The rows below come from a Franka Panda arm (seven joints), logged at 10 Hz.
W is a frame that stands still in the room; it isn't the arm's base.
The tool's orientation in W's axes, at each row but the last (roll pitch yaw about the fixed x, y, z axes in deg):
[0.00 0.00 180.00]
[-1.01 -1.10 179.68]
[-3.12 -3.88 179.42]
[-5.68 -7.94 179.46]
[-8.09 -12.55 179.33]
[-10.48 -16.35 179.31]
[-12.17 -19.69 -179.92]
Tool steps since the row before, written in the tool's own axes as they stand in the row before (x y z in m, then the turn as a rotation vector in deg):
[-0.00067 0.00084 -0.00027 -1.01 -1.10 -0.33]
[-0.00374 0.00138 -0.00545 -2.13 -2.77 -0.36]
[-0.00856 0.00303 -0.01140 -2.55 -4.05 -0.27]
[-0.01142 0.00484 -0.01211 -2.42 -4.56 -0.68]
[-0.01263 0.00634 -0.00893 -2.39 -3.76 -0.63]
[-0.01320 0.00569 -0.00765 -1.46 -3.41 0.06]
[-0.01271 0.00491 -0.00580 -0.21 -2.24 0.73]
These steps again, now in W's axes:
[0.00067 -0.00084 -0.00027 1.01 1.10 -0.33]
[0.00363 -0.00130 -0.00554 2.14 2.76 -0.35]
[0.00773 -0.00248 -0.01210 2.58 4.03 -0.22]
[0.00955 -0.00371 -0.01399 2.41 4.58 -0.56]
[0.01015 -0.00514 -0.01225 2.36 3.78 -0.61]
[0.01021 -0.00433 -0.01193 1.63 3.32 0.24]
[0.00971 -0.00356 -0.01060 0.59 2.04 1.05]

